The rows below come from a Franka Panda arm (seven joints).
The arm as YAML. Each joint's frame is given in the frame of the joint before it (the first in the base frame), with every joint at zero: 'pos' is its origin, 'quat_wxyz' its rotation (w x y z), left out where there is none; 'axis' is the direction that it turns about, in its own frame. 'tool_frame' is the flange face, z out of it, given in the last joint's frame.
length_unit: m
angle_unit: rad
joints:
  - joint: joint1
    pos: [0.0, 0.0, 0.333]
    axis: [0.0, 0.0, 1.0]
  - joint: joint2
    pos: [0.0, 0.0, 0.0]
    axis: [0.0, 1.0, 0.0]
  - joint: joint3
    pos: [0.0, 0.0, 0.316]
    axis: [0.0, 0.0, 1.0]
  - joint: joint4
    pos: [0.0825, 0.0, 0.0]
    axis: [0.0, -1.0, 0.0]
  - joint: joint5
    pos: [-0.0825, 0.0, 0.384]
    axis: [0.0, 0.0, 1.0]
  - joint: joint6
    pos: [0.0, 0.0, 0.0]
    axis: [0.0, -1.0, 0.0]
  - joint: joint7
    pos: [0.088, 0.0, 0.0]
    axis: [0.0, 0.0, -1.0]
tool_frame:
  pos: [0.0, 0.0, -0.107]
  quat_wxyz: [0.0, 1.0, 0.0, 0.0]
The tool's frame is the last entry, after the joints.
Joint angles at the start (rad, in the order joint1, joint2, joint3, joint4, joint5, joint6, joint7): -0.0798 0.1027 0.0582 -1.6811 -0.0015 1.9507 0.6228
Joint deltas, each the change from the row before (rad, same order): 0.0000 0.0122 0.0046 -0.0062 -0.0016 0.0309 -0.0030; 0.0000 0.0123 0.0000 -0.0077 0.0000 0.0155 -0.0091; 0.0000 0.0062 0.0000 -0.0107 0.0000 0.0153 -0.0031; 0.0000 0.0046 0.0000 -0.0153 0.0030 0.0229 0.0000; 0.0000 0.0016 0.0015 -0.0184 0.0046 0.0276 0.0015; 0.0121 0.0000 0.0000 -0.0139 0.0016 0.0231 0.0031; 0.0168 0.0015 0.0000 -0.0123 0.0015 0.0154 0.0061; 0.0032 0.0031 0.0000 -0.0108 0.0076 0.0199 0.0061; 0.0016 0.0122 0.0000 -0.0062 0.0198 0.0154 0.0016; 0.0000 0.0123 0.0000 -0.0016 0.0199 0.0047 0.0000; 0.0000 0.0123 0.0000 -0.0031 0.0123 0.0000 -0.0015
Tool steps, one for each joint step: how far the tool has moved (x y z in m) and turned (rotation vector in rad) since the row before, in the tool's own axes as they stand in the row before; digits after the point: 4 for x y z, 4 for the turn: 0.0014 -0.0040 0.0080 0.0077 0.0099 -0.0079; 0.0012 -0.0006 0.0102 -0.0020 -0.0041 -0.0089; 0.0001 0.0000 0.0077 -0.0006 -0.0015 -0.0030; -0.0003 0.0001 0.0081 0.0042 0.0008 0.0014; -0.0013 -0.0005 0.0072 0.0081 0.0036 0.0023; -0.0049 -0.0059 0.0045 0.0082 0.0053 -0.0079; -0.0070 -0.0079 0.0054 0.0045 -0.0015 -0.0095; -0.0015 -0.0017 0.0052 0.0094 0.0006 0.0071; -0.0005 -0.0015 0.0093 0.0125 -0.0128 0.0112; 0.0001 -0.0005 0.0082 0.0085 -0.0175 0.0115; -0.0004 0.0004 0.0093 -0.0004 -0.0186 0.0062
